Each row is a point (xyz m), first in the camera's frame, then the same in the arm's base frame.
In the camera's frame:
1: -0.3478 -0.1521 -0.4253
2: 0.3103 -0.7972 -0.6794
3: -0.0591 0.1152 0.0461
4: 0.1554 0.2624 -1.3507
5: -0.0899 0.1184 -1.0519
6: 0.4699 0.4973 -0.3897
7: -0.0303 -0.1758 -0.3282
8: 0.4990 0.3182 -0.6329
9: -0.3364 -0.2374 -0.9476
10: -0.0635 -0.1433 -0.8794
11: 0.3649 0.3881 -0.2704
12: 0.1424 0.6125 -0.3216
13: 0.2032 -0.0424 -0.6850
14: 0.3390 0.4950 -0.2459
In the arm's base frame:
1: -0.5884 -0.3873 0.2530
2: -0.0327 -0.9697 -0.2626
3: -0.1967 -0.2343 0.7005
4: -0.2553 0.2137 -0.6466
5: -0.4445 0.0109 -0.3412
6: 0.2568 0.2270 0.2563
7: -0.2599 -0.4361 0.2752
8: 0.2265 0.1054 -0.0201
9: -0.6858 -0.3557 -0.2663
10: -0.3998 -0.2827 -0.2375
11: 0.1713 0.0957 0.3687
12: -0.0434 0.3289 0.4134
13: -0.0944 -0.2308 -0.0854
14: 0.1571 0.1949 0.4202

